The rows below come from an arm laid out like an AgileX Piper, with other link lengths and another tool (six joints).
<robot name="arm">
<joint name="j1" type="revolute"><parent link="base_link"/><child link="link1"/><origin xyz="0.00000 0.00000 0.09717"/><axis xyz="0 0 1"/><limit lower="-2.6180" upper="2.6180"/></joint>
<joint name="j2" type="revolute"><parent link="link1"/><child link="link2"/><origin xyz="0.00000 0.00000 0.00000" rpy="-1.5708 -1.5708 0.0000"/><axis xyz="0 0 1"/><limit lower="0.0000" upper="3.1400"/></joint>
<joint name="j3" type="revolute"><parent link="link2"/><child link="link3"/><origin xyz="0.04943 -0.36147 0.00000"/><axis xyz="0 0 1"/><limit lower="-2.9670" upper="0.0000"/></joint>
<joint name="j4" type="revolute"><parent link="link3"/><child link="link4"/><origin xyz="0.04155 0.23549 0.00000" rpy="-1.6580 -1.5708 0.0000"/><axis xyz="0 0 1"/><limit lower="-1.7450" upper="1.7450"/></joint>
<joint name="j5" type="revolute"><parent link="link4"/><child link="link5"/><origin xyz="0.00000 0.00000 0.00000" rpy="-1.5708 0.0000 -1.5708"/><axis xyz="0 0 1"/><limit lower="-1.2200" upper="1.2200"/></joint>
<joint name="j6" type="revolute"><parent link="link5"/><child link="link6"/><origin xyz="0.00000 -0.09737 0.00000" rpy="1.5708 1.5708 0.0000"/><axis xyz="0 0 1"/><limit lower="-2.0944" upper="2.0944"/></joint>
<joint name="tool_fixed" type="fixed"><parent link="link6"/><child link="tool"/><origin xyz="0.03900 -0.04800 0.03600" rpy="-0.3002 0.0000 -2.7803"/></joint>
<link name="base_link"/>
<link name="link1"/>
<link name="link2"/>
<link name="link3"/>
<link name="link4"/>
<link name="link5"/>
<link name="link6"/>
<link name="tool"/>
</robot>
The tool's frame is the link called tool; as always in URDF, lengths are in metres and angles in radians.
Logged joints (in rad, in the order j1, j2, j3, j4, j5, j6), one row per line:
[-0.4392 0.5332 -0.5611 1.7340 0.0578 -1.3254]
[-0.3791 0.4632 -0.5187 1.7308 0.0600 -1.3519]
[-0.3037 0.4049 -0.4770 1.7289 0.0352 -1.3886]
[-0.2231 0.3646 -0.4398 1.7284 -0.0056 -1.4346]
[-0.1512 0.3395 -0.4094 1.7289 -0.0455 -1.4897]
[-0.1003 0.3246 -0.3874 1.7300 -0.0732 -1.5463]
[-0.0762 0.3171 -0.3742 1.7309 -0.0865 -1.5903]
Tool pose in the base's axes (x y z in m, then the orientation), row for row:
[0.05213 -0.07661 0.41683 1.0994 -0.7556 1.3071]
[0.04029 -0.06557 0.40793 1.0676 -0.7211 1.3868]
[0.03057 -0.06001 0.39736 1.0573 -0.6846 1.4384]
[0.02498 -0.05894 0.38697 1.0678 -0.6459 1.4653]
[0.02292 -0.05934 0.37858 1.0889 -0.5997 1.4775]
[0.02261 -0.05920 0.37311 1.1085 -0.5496 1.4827]
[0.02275 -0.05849 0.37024 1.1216 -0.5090 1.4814]
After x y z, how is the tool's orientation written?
As angles about the fixed x, y, z axes (roll, pitch, yaw), in radians.
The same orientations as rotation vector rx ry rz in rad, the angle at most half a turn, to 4 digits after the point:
[1.3876 0.1095 1.5274]
[1.3521 0.1707 1.5757]
[1.3260 0.2296 1.6036]
[1.3102 0.2896 1.6116]
[1.2955 0.3539 1.6036]
[1.2764 0.4144 1.5863]
[1.2587 0.4566 1.5666]

